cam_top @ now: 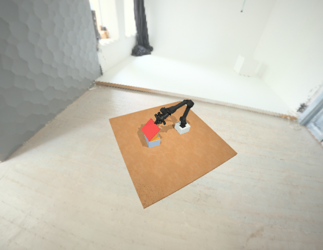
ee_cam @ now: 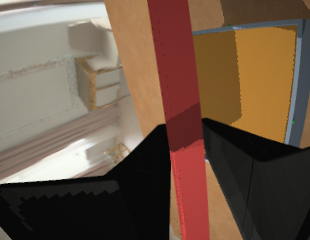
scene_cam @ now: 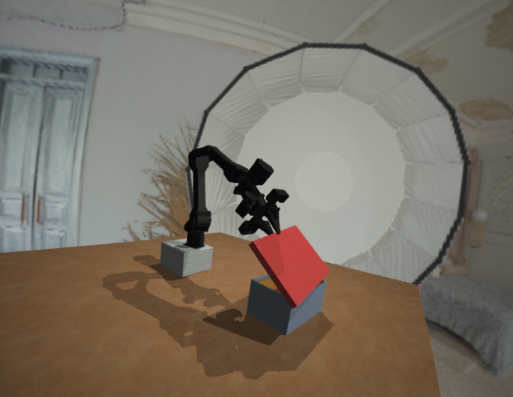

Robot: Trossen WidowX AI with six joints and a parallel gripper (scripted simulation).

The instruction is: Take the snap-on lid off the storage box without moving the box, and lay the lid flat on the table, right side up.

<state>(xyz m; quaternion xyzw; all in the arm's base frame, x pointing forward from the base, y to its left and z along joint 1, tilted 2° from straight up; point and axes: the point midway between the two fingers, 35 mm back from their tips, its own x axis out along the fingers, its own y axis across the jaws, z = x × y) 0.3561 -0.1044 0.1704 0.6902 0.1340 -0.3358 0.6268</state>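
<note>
Right now the red lid is 6 cm ahead of my gripper tip and 5 cm below it. Also, from my gripper tip: grey-blue storage box (5 cm ahead, 3 cm to the left, 18 cm below).
</note>
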